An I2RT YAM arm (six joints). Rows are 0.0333 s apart.
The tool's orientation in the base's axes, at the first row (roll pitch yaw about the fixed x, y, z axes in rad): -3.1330, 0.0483, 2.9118
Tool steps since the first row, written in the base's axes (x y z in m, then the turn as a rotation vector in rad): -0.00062, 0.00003, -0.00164, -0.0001, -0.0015, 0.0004; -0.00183, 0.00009, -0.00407, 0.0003, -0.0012, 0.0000; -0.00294, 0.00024, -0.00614, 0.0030, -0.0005, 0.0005; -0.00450, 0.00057, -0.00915, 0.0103, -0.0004, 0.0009; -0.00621, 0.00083, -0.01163, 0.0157, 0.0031, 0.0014; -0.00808, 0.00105, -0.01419, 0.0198, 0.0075, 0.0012
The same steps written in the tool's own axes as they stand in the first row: 0.00069, -0.00010, 0.00161, -0.0003, -0.0015, -0.0004; 0.00200, -0.00029, 0.00398, -0.0006, -0.0011, 0.0000; 0.00321, -0.00038, 0.00600, -0.0031, 0.0002, -0.0004; 0.00495, -0.00039, 0.00893, -0.0102, 0.0020, -0.0004; 0.00679, -0.00051, 0.01132, -0.0146, 0.0066, -0.0008; 0.00878, -0.00070, 0.01379, -0.0176, 0.0118, -0.0005
